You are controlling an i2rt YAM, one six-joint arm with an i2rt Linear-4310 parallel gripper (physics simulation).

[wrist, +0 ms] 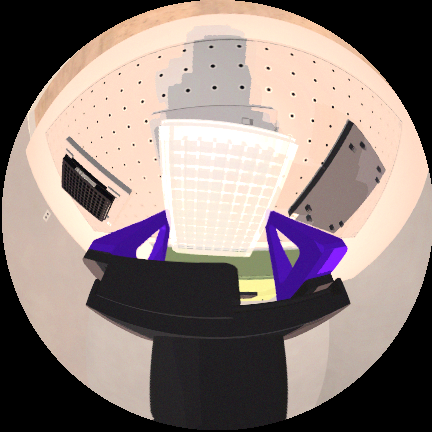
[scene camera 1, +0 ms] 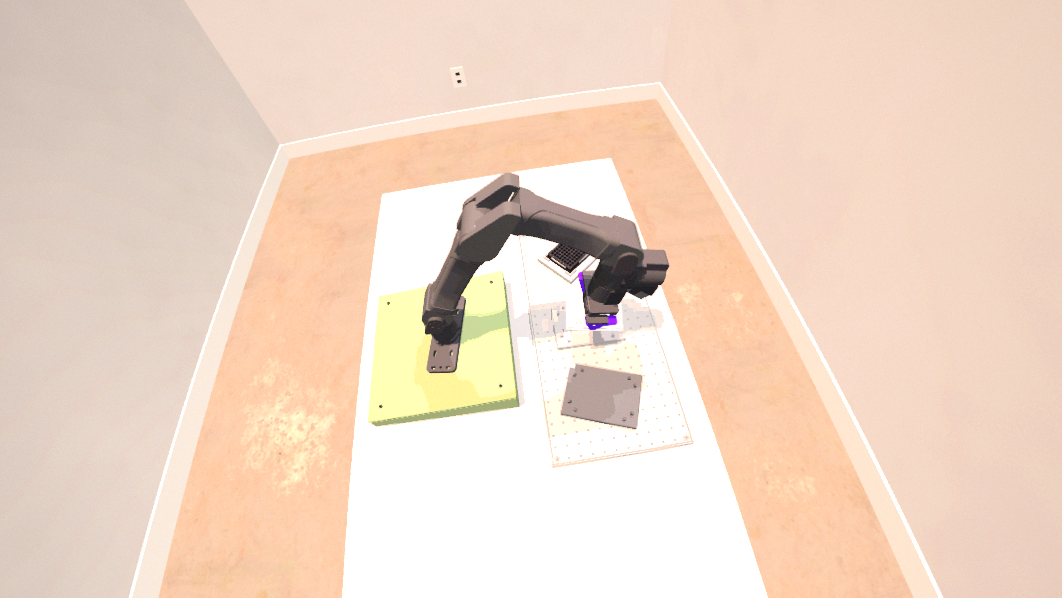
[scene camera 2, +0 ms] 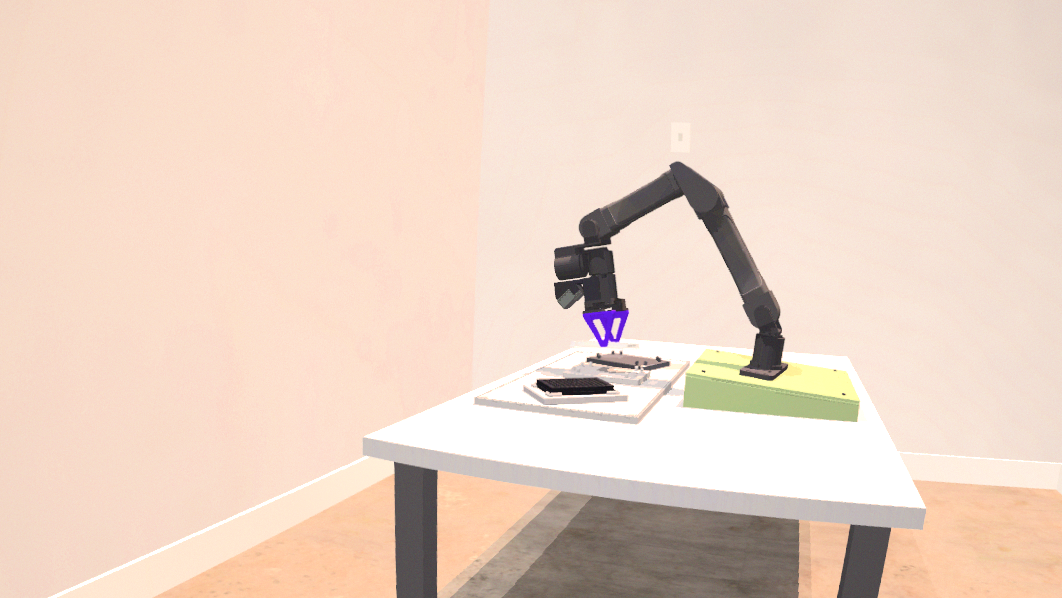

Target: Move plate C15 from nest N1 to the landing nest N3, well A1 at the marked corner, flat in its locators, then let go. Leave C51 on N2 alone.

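Note:
My gripper [scene camera 1: 601,322] [scene camera 2: 605,337] [wrist: 217,214] has purple fingers and is shut on plate C15 [wrist: 225,189] [scene camera 1: 582,338], a white well plate with a fine grid, gripped by its two long sides. It holds the plate above the pale, see-through nest N3 [scene camera 1: 544,319] in the middle of the perforated board. The grey nest N1 [scene camera 1: 602,394] [wrist: 342,177] [scene camera 2: 627,360] is bare. The black plate C51 [scene camera 1: 567,255] [scene camera 2: 575,385] [wrist: 85,189] sits on N2 at the other end of the board. The marked corner of N3 is not clear to me.
The nests stand on a white perforated board [scene camera 1: 621,444] [scene camera 2: 640,412]. The arm's base is bolted to a light green block [scene camera 1: 441,392] [scene camera 2: 776,395] beside it. Both rest on a white table [scene camera 1: 492,515] [scene camera 2: 647,463].

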